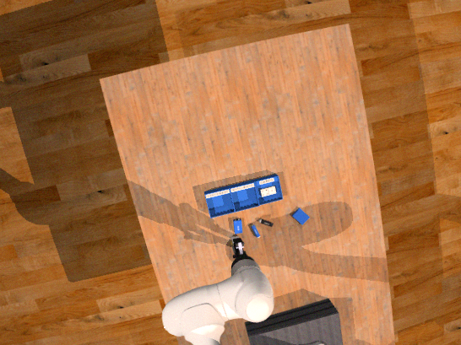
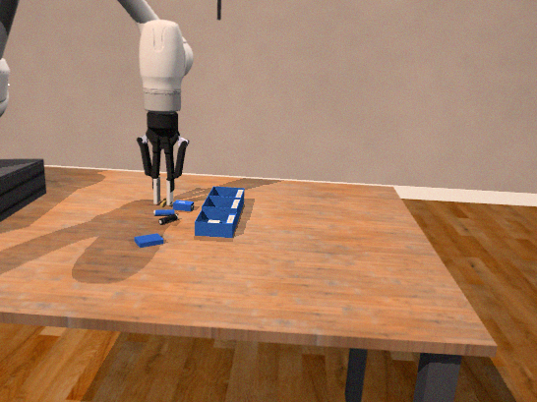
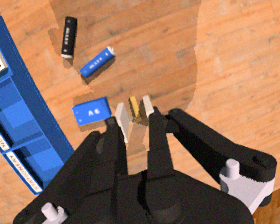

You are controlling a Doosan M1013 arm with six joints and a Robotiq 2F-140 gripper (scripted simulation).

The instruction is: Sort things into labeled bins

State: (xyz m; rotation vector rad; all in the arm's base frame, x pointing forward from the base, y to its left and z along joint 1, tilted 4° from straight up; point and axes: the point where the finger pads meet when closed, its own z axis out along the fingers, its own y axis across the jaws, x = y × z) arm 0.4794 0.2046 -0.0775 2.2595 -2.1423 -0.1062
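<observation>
My hand is 1 cm to the right of the small yellow piece and 3 cm above it. Round my hand: blue cylinder: 3 cm ahead, 7 cm to the right, 3 cm below; blue rectangular battery: 7 cm ahead, 1 cm to the right, 3 cm below; black cylindrical battery: 6 cm ahead, 11 cm to the right, 3 cm below.
</observation>
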